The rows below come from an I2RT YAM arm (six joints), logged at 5 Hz.
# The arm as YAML. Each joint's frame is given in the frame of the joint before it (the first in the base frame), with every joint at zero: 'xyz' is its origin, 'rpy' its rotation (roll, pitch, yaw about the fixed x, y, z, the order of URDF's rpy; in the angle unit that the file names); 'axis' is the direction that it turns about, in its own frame. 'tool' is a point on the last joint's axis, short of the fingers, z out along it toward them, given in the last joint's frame.
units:
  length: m
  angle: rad
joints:
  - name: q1
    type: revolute
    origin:
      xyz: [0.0, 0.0, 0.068]
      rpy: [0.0, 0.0, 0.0]
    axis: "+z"
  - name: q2
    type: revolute
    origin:
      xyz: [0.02, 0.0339, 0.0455]
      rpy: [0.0, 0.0, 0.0]
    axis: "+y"
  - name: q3
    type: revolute
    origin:
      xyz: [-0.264, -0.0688, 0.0]
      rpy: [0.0, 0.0, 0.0]
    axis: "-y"
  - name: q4
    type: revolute
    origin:
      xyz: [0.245, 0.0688, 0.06]
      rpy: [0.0, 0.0, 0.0]
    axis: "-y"
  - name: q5
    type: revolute
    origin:
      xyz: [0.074, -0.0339, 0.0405]
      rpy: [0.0, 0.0, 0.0]
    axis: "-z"
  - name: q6
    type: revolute
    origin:
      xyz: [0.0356, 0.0, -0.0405]
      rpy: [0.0, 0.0, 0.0]
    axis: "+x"
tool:
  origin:
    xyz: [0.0, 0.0, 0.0]
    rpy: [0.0, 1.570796, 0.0]
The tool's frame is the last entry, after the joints.
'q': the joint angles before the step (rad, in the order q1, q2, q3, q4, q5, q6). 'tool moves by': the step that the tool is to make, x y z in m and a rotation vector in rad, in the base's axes. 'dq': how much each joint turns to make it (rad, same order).
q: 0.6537, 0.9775, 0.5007, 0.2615, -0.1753, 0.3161
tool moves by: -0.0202, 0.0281, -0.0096, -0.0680, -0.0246, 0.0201
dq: 0.1783, 0.0360, -0.0107, 0.0161, 0.1692, -0.0290
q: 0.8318, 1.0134, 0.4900, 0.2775, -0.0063, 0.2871
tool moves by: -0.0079, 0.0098, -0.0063, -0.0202, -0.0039, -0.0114
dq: 0.0660, 0.0231, -0.0106, 0.0207, 0.0790, 0.0038
